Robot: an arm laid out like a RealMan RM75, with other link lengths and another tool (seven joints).
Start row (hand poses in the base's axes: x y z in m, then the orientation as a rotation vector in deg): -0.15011, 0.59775, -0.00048, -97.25, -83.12, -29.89
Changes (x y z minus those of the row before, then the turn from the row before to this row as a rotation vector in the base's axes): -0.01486, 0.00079, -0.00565, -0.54, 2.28, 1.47; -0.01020, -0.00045, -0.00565, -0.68, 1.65, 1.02; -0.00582, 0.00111, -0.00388, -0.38, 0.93, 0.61; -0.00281, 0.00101, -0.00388, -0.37, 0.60, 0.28; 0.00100, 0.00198, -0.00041, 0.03, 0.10, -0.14; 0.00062, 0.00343, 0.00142, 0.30, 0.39, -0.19; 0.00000, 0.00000, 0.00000, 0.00, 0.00, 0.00; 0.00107, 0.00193, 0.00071, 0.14, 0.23, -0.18; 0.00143, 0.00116, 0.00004, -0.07, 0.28, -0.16; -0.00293, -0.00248, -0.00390, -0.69, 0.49, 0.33; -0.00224, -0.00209, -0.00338, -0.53, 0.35, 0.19; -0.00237, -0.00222, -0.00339, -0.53, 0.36, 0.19; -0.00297, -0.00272, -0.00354, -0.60, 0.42, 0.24; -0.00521, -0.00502, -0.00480, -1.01, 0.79, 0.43; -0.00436, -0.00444, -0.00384, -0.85, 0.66, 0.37; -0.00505, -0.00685, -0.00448, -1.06, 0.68, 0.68; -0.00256, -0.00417, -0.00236, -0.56, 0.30, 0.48; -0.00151, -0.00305, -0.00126, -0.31, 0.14, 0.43
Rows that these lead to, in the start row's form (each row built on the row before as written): -0.16497, 0.59854, -0.00613, -96.55, -82.89, -26.66; -0.17517, 0.59809, -0.01178, -96.28, -82.80, -24.17; -0.18099, 0.59920, -0.01566, -96.09, -82.76, -22.75; -0.18380, 0.60021, -0.01954, -96.15, -82.70, -21.82; -0.18280, 0.60219, -0.01995, -96.23, -82.50, -21.83; -0.18218, 0.60562, -0.01853, -96.13, -81.94, -21.79; -0.18218, 0.60562, -0.01853, -96.13, -81.94, -21.79; -0.18111, 0.60755, -0.01782, -96.15, -81.57, -21.78; -0.17968, 0.60871, -0.01778, -96.32, -81.27, -21.57; -0.18261, 0.60623, -0.02168, -96.60, -81.45, -20.50; -0.18485, 0.60414, -0.02506, -96.87, -81.56, -19.73; -0.18722, 0.60192, -0.02845, -97.13, -81.66, -18.95; -0.19019, 0.59920, -0.03199, -97.40, -81.78, -18.05; -0.19540, 0.59418, -0.03679, -97.83, -81.93, -16.44; -0.19976, 0.58974, -0.04063, -98.18, -82.06, -15.08; -0.20481, 0.58289, -0.04511, -98.45, -82.50, -13.39; -0.20737, 0.57872, -0.04747, -98.50, -82.87, -12.48; -0.20888, 0.57567, -0.04873, -98.41, -83.23, -11.91
